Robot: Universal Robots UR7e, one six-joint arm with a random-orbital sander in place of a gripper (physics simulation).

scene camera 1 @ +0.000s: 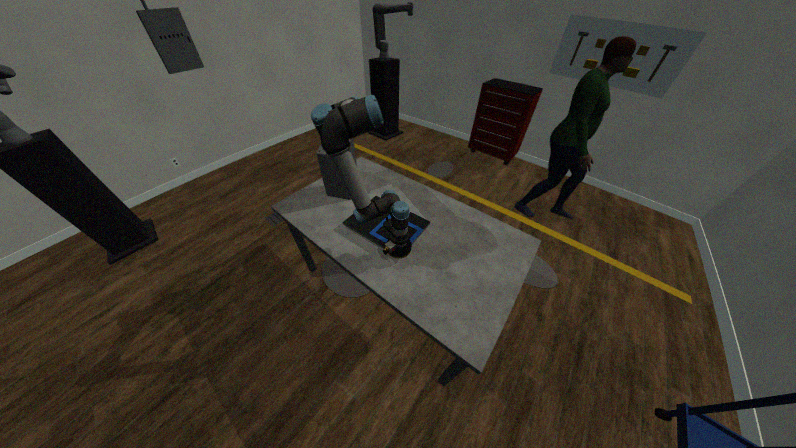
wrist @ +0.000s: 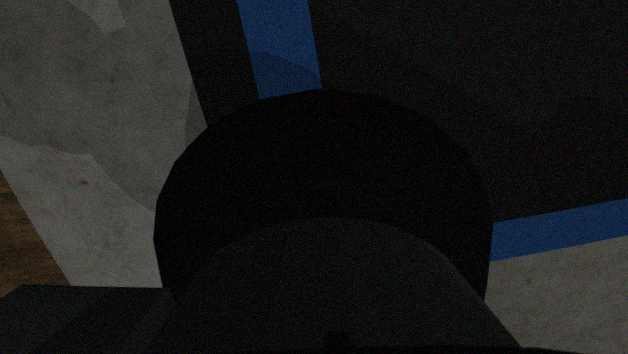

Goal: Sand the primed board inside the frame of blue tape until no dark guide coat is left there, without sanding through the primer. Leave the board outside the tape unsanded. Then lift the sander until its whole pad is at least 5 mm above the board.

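Places are measured from the arm's base along level axes (x ahead, y left, z up), in millimetres.
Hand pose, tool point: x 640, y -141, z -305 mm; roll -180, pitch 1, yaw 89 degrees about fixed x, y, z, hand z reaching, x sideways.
After its pixels a point has its place.
The dark primed board (scene camera 1: 362,227) @(x 396, y -171, z -305 mm) (wrist: 525,100) @(x 583, y -53, z -305 mm) lies on the table. The blue tape (scene camera 1: 374,232) @(x 473, y -153, z -304 mm) (wrist: 280,35) @(x 556, y -152, z -304 mm) frames part of it. The surface inside the tape looks dark in the wrist view; dim light makes any sanded patches hard to tell. The sander (scene camera 1: 399,248) (wrist: 322,160), in place of a gripper and without fingers, is at the board's near end. In the wrist view its round black pad covers the corner where two tape strips would meet, and overlaps the dark strip outside the left tape. Its underside is hidden, so contact with the board cannot be told.
The grey table (scene camera 1: 445,300) @(x 971, y -198, z -348 mm) carries the arm (scene camera 1: 353,175) @(x 474, y -235, z 99 mm). A person (scene camera 1: 582,119) stands beyond the yellow floor line (scene camera 1: 584,249), near a red tool cabinet (scene camera 1: 504,119). Black pedestals (scene camera 1: 384,91) (scene camera 1: 77,194) carry other arms. A blue object (scene camera 1: 704,431) shows at the lower right.
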